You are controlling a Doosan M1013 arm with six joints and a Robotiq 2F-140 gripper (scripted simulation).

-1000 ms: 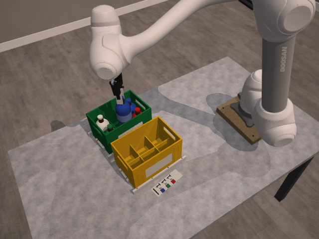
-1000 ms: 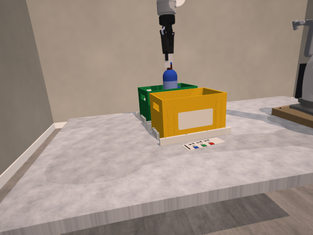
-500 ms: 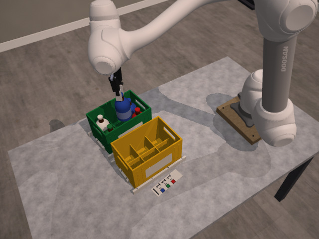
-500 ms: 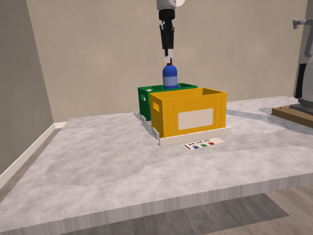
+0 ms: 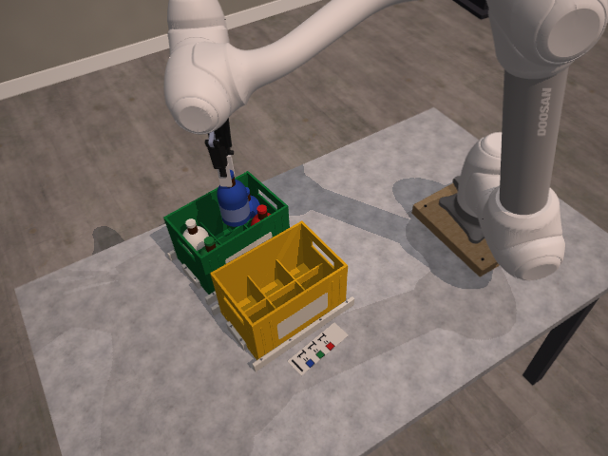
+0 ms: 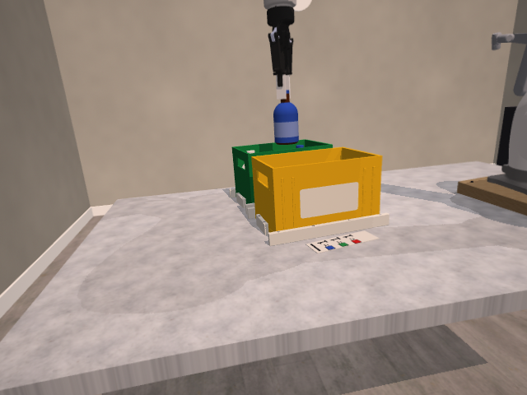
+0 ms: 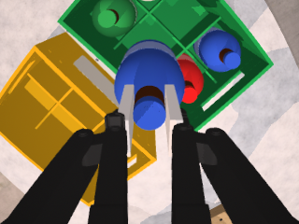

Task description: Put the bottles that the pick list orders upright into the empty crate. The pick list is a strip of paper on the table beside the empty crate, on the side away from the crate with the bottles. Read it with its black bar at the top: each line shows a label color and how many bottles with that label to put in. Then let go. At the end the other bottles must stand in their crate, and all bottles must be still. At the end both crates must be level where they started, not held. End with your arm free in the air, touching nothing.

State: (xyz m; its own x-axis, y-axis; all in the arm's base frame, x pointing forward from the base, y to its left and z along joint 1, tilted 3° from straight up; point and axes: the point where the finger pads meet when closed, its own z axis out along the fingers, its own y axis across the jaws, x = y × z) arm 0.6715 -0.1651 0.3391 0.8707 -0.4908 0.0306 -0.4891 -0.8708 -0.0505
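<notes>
Now: hand 80 mm above the blue bottle. Also, from my hand: green bottle: 260 mm below, 80 mm ahead, 20 mm to the left; then green crate: 270 mm below, 40 mm to the right, 10 mm ahead; then red-capped bottle: 260 mm below, 80 mm behind, 20 mm to the right.
</notes>
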